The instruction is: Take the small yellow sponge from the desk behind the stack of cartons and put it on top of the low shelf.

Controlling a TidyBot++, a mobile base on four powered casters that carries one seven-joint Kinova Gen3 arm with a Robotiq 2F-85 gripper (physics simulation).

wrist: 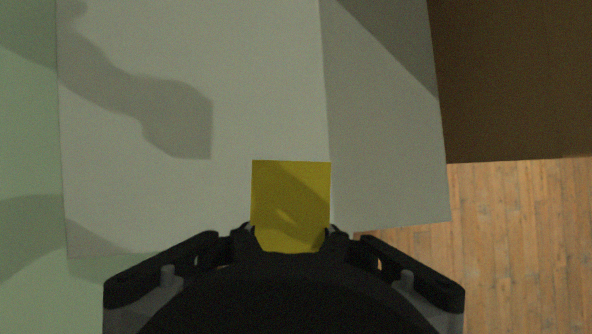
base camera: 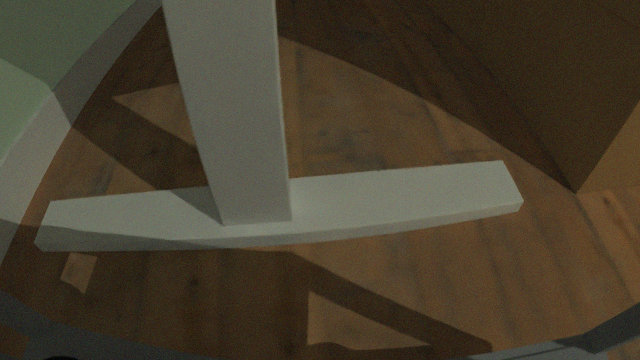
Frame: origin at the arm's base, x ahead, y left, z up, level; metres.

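Where they show: gripper, between the fingertips: (wrist: 289,228).
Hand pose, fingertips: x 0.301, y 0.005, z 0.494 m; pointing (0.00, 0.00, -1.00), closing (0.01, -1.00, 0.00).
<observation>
After its pixels a point has its place.
The yellow sponge (wrist: 291,200) @(x 0.332, y 0.005, z 0.524 m) is held between the fingertips of my gripper (wrist: 289,228) @(x 0.301, y 0.005, z 0.495 m) in the wrist view, with much of it showing past the fingers. It is above the pale desk top (wrist: 260,90) @(x 0.511, y 0.074, z 0.323 m), apart from it as far as I can tell. In the base camera view, a pale upright leg on a long foot (base camera: 400,200) stands on the floor and looks like part of the desk. A brown carton side (wrist: 515,80) @(x 0.543, y -0.403, z 0.366 m) (base camera: 560,90) @(x 0.533, y -0.405, z -0.290 m) shows at the right of both views. The low shelf does not show in either view.
A green wall (wrist: 27,135) @(x 0.400, y 0.525, z 0.323 m) (base camera: 75,30) @(x 0.731, y 0.563, z -0.247 m) is at the left, close along the desk's left edge. Wooden floor (wrist: 510,250) @(x -0.096, y -1.447, z -0.397 m) (base camera: 500,280) @(x 0.260, y -0.222, z -0.397 m) lies beyond the desk's edge at the lower right of the wrist view. Shadows cross the desk top.
</observation>
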